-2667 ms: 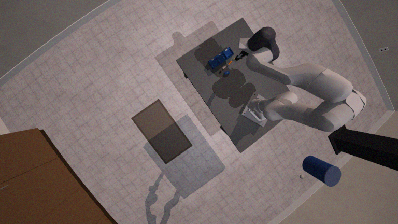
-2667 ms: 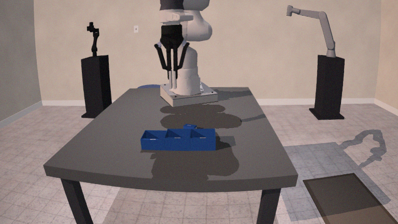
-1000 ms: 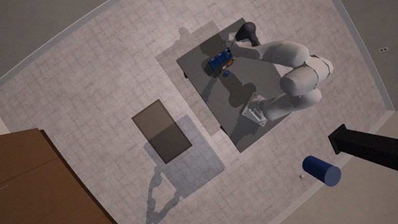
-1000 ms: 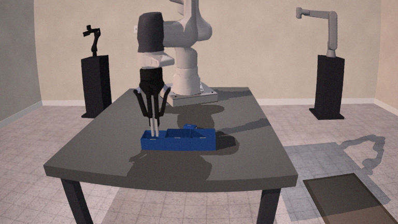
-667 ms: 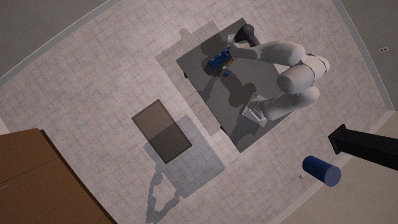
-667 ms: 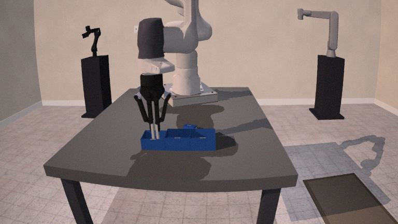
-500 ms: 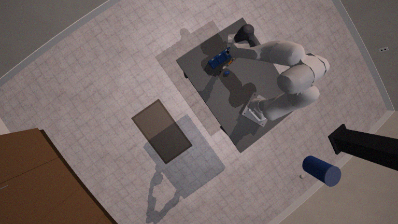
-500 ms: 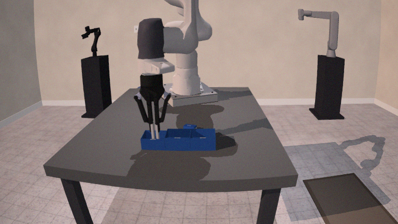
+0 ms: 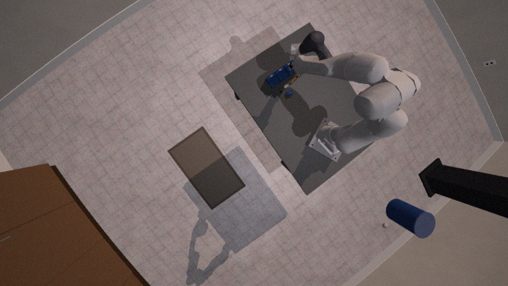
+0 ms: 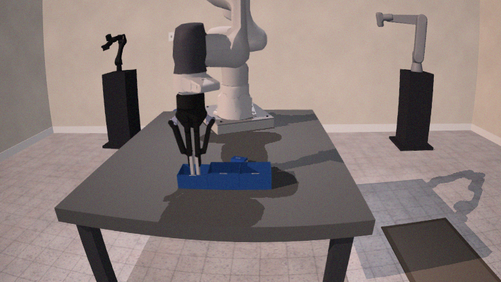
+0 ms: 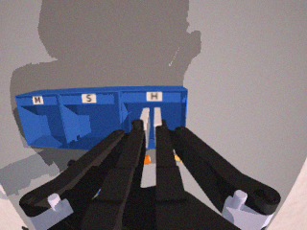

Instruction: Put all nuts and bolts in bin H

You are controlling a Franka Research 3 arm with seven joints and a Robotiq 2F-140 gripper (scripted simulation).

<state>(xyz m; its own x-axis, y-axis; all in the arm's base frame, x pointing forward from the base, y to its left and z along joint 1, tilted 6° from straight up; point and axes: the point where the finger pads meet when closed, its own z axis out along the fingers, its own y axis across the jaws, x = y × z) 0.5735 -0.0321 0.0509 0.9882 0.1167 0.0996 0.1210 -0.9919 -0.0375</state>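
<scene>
Right now the blue bin is 10 mm behind my hand, 80 mm to the left of it and 30 mm below it. Also, from my hand: orange stick-like thing: 90 mm behind, 20 mm to the left, 40 mm below; blue block: 150 mm behind, 110 mm to the left, 40 mm below; yellow bolt: 80 mm behind, 50 mm to the right, 40 mm below.
</scene>
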